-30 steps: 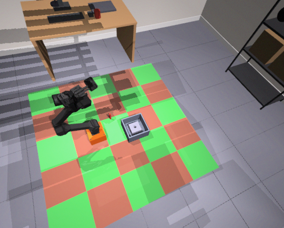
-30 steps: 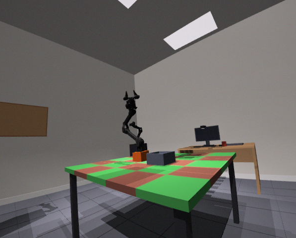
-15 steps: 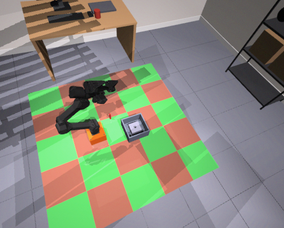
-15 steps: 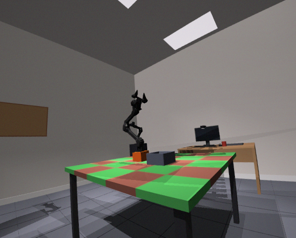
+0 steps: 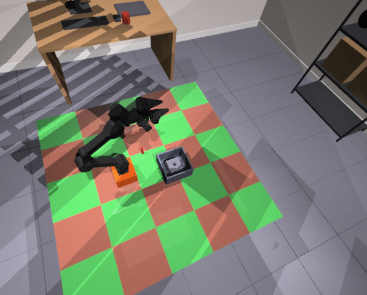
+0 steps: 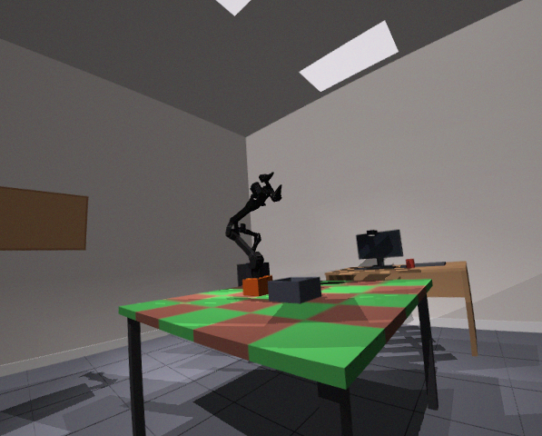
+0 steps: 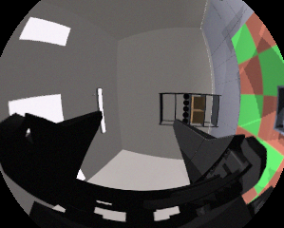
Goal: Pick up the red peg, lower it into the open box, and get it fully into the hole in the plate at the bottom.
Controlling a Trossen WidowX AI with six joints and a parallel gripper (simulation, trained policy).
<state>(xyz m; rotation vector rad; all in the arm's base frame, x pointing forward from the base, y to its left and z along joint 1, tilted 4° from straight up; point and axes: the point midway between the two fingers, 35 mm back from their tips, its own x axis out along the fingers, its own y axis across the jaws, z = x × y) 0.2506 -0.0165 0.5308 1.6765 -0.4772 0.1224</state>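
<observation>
My gripper tip is 610 mm above the red peg, 170 mm to the right of it and 90 mm past it. Round my gripper tip: plate (610 mm below, 70 mm ahead, 20 mm to the right); then grey box (620 mm below, 70 mm ahead, 20 mm to the right).
</observation>
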